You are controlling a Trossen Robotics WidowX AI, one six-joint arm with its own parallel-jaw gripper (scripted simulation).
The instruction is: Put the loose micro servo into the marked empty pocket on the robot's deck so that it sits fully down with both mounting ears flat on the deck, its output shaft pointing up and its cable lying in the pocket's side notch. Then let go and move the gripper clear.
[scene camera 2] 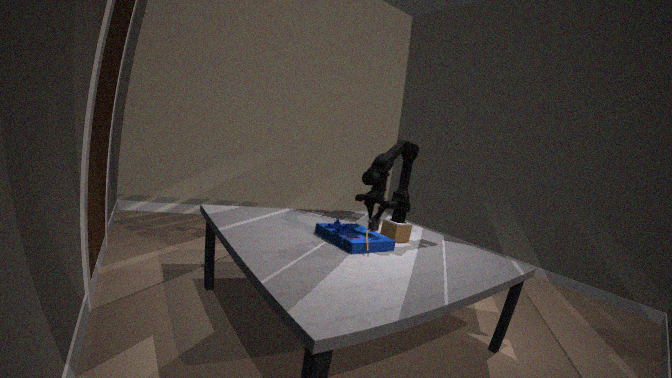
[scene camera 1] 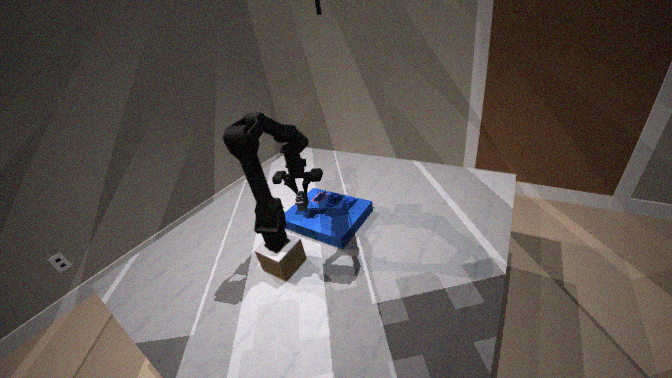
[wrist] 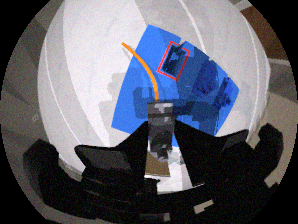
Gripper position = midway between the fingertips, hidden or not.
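Observation:
Blue deck [scene camera 1: 331, 225] visible. Wrist view, blue deck [wrist: 199, 112] too. Gripper [scene camera 1: 302, 194] visible. Wrist view, gripper [wrist: 160, 123] too.

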